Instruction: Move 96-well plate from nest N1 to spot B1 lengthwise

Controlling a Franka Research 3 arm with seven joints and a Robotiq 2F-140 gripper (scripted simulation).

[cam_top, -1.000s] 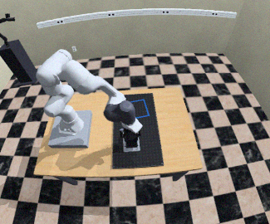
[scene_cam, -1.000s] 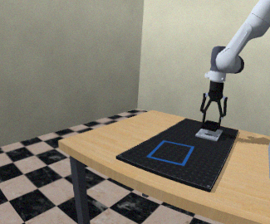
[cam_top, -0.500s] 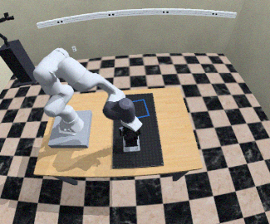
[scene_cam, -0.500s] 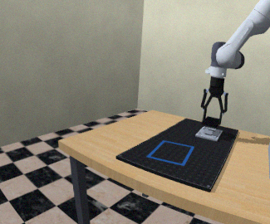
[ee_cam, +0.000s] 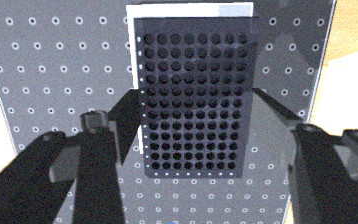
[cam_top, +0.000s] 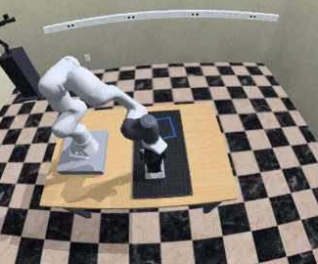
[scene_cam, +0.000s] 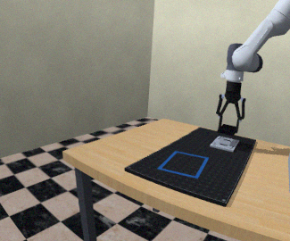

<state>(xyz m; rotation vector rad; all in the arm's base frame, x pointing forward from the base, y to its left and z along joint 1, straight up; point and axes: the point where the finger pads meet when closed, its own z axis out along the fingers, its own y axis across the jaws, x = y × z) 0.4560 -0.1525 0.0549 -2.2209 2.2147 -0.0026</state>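
The white plate nest is 9 cm below my hand. Also, from my hand: 96-well plate (2 cm below).
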